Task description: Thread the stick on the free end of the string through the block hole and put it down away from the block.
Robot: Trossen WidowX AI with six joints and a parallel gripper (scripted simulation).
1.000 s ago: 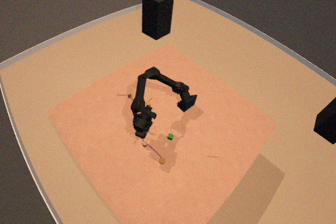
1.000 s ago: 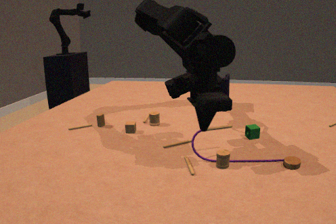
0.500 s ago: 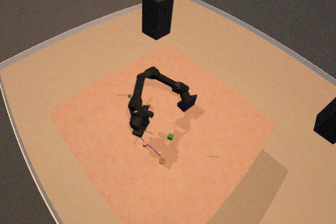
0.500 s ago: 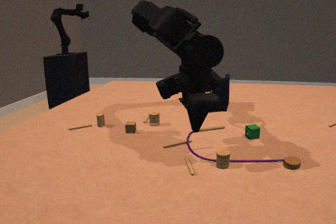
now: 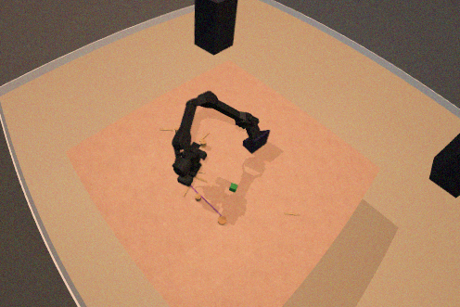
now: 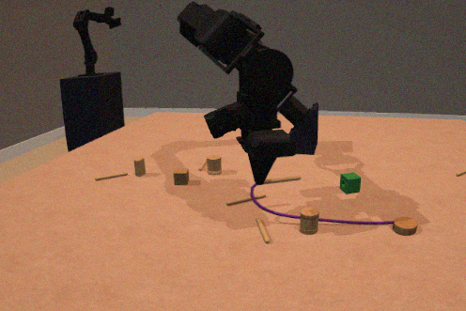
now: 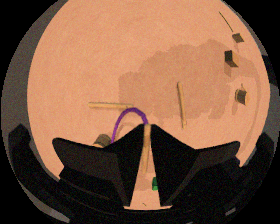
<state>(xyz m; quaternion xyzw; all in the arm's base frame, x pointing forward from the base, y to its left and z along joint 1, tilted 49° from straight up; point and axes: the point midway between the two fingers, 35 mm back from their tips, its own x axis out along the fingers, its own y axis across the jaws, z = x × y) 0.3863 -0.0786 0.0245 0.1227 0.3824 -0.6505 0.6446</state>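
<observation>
Right now the green block is 17 cm to the left of my gripper tip, 11 cm behind it and 4 cm below it. From my gripper tip the other things lie so: round wooden button 24 cm to the left, 5 cm below, 5 cm ahead; wooden cylinder 8 cm to the left, 5 cm ahead, 4 cm below; wooden cube 17 cm to the right, 12 cm behind, 4 cm below.
</observation>
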